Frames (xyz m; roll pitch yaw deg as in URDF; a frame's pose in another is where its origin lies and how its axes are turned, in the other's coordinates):
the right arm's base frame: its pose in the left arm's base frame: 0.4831 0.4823 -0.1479 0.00 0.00 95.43
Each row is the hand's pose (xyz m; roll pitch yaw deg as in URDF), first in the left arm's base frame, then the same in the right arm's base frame.
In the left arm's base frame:
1: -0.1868 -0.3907 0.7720 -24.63 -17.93 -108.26
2: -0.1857 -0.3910 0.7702 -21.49 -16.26 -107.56
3: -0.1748 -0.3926 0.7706 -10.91 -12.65 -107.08
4: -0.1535 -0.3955 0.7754 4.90 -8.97 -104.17
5: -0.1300 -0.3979 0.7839 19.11 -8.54 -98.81
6: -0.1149 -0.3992 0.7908 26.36 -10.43 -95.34
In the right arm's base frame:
1: -0.8057 0.7495 0.9199 -24.63 -17.93 156.31
2: -0.8061 0.7484 0.9181 -21.49 -16.26 157.01
3: -0.8087 0.7377 0.9185 -10.91 -12.65 157.49
4: -0.8136 0.7168 0.9233 4.90 -8.97 160.40
5: -0.8182 0.6936 0.9318 19.11 -8.54 165.76
6: -0.8210 0.6787 0.9387 26.36 -10.43 169.23

